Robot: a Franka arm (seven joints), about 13 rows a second.
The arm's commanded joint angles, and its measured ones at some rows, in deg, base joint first. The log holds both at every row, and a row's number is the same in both.
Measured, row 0:
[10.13, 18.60, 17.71, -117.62, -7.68, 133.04, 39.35]
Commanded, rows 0 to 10:
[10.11, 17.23, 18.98, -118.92, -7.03, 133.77, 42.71]
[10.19, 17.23, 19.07, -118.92, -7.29, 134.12, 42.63]
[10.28, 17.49, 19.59, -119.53, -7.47, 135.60, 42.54]
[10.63, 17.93, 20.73, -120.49, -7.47, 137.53, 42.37]
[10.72, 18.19, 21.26, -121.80, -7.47, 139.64, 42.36]
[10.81, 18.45, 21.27, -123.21, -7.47, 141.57, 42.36]
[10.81, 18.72, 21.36, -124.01, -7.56, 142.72, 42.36]
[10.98, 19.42, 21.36, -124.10, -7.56, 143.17, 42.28]
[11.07, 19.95, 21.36, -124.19, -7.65, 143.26, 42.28]
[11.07, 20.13, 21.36, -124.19, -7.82, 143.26, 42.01]
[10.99, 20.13, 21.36, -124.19, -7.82, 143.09, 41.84]
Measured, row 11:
[11.13, 20.29, 21.08, -123.81, -7.71, 142.48, 41.82]
